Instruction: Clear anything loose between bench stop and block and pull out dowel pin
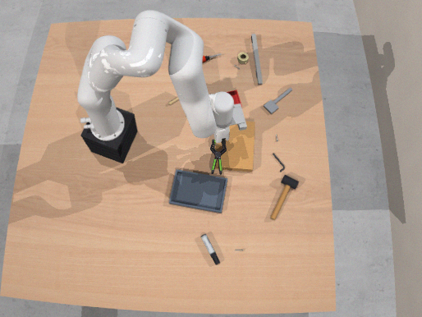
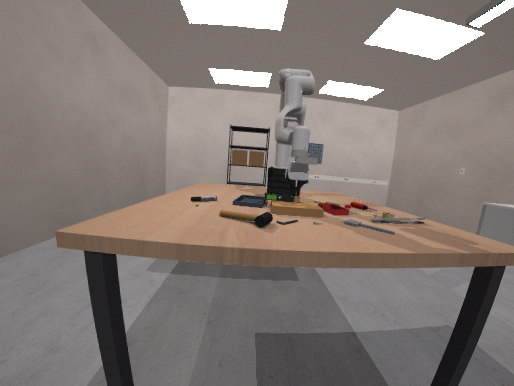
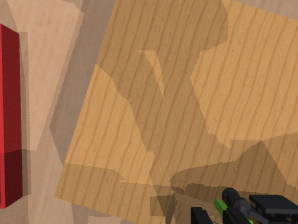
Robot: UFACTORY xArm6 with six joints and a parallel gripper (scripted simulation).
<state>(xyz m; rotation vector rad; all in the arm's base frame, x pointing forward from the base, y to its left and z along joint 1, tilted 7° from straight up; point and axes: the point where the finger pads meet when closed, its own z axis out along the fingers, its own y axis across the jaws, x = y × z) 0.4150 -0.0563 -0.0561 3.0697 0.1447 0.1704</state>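
Now: hand 20 mm above the dowel pin. The rest, counted from my hand: small wooden block (40 mm below); red tray (170 mm to the left, 70 mm below, 40 mm ahead); dark grey tray (180 mm to the right, 110 mm behind, 70 mm below).
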